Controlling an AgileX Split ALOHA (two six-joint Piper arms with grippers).
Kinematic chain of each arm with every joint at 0, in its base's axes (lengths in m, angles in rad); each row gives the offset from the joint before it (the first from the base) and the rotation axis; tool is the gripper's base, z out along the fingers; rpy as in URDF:
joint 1: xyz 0 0 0.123 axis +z
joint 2: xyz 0 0 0 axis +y
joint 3: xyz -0.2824 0 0.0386 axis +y
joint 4: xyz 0.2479 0 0.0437 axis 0.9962 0 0.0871
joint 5: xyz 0 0 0 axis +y
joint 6: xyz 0.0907 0 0.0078 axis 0.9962 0 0.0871
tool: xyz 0 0 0 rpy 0 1.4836 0
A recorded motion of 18 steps. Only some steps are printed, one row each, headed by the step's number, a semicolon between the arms.
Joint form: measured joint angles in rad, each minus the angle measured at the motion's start. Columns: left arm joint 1, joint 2, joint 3, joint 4, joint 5, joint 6; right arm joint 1, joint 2, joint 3, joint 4, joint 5, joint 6.
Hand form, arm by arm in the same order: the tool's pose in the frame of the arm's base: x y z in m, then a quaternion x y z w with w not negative. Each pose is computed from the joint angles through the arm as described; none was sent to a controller.
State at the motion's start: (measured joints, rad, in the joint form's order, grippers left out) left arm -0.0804 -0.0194 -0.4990 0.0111 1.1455 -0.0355; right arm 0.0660 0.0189 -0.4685 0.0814 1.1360 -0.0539
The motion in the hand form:
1: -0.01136 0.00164 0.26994 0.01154 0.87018 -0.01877 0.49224; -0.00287 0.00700 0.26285 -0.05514 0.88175 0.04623 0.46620
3: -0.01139 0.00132 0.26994 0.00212 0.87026 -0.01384 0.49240; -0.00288 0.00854 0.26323 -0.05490 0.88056 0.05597 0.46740
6: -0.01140 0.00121 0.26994 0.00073 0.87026 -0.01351 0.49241; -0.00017 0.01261 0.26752 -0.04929 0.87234 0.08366 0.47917
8: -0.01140 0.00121 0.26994 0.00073 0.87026 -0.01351 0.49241; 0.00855 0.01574 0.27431 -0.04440 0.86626 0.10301 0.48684
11: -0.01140 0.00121 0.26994 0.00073 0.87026 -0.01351 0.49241; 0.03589 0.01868 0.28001 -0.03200 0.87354 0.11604 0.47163
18: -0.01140 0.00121 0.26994 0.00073 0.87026 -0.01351 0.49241; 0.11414 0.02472 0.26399 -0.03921 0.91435 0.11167 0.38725
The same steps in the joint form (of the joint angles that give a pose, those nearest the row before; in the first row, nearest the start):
1: 0.0172 0.0000 0.0000 0.0000 0.0008 0.0000; 0.0000 0.0000 0.0000 0.0055 0.0000 0.0000
3: 0.0390 0.0000 0.0000 -0.0009 0.0008 0.0000; 0.0001 0.0000 0.0000 0.0244 -0.0034 0.0013
6: 0.0422 0.0000 0.0000 -0.0018 0.0008 0.0000; -0.0001 0.0115 -0.0033 0.0748 -0.0416 0.0116
8: 0.0422 0.0000 0.0000 -0.0018 0.0008 0.0000; 0.0000 0.0583 -0.0102 0.1132 -0.1015 0.0122
11: 0.0422 0.0000 0.0000 -0.0018 0.0008 0.0000; 0.0000 0.2027 -0.0110 0.1442 -0.2119 0.0080
18: 0.0422 0.0000 0.0000 -0.0018 0.0008 0.0000; 0.0000 0.6331 -0.0110 0.2166 -0.4414 -0.1160

